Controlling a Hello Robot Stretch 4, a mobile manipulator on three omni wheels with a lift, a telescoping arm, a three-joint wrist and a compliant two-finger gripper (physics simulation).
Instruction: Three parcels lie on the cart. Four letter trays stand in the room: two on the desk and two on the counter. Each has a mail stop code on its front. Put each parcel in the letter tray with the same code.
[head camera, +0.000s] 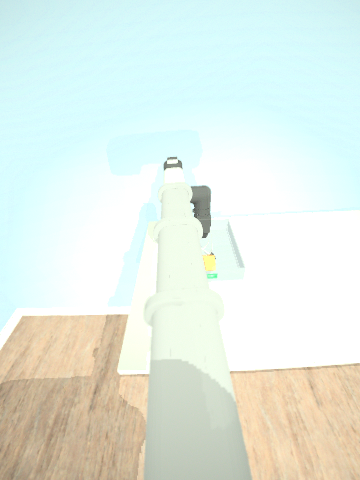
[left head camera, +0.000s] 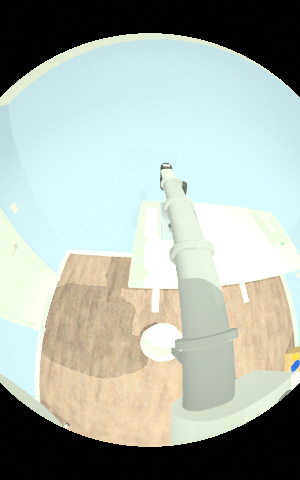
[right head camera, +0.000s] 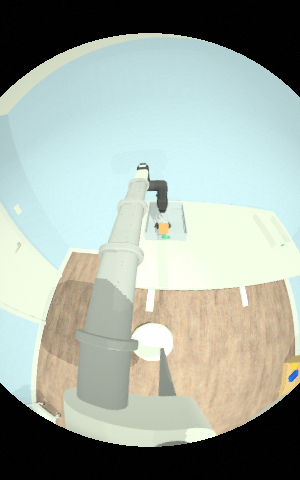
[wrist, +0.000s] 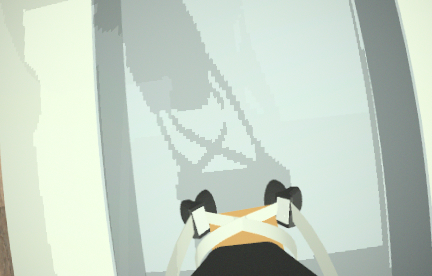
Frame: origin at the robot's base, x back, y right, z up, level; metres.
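Where they show: gripper, between the fingertips: (wrist: 241, 200); robot's base, origin of its link: (left head camera: 160, 341) (right head camera: 152, 340).
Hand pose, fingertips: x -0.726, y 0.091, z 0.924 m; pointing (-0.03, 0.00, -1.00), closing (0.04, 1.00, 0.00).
Note:
Things, the pixels of their top centre, and the offset from my fingertips. "spot": a spot on its surface instead. Level surfaces: height alone.
- translucent grey letter tray, centre of its top: (wrist: 260, 127) (head camera: 206, 241) (right head camera: 165, 214) (left head camera: 178, 215) dx -0.062, dy +0.023, dz +0.061 m
- green code label, centre of its top: (head camera: 210, 273) (right head camera: 165, 235) dx +0.107, dy +0.014, dz +0.041 m
- white table, height of its surface: dz -0.002 m
- low tray-like outline, a spot on its surface: (right head camera: 270, 230) spot: dx +0.019, dy +0.955, dz +0.000 m
An orange parcel (head camera: 209, 262) (right head camera: 163, 229) (wrist: 245, 237) shows at the fingers, its rear hidden by the gripper body. My gripper (right head camera: 163, 226) (wrist: 241, 200) is partly closed with its fingertips at the parcel's sides, near its far end, so it looks shut on it. They are over the front part of a translucent grey letter tray (head camera: 225, 252) (left head camera: 166, 232) (right head camera: 176, 215) (wrist: 395, 125). A green code label (head camera: 212, 276) (right head camera: 166, 237) is on this tray's front; its code is too small to read. The arm covers part of the tray in the head view.
The tray stands on a white table (head camera: 295, 300) (left head camera: 240, 240) (right head camera: 225, 265). Another low tray-like outline (right head camera: 270, 230) with a green mark is at its right end. A round white stool (left head camera: 157, 342) (right head camera: 150, 335) stands in front. A tan cart edge with a blue item (right head camera: 293, 376) shows at the right.

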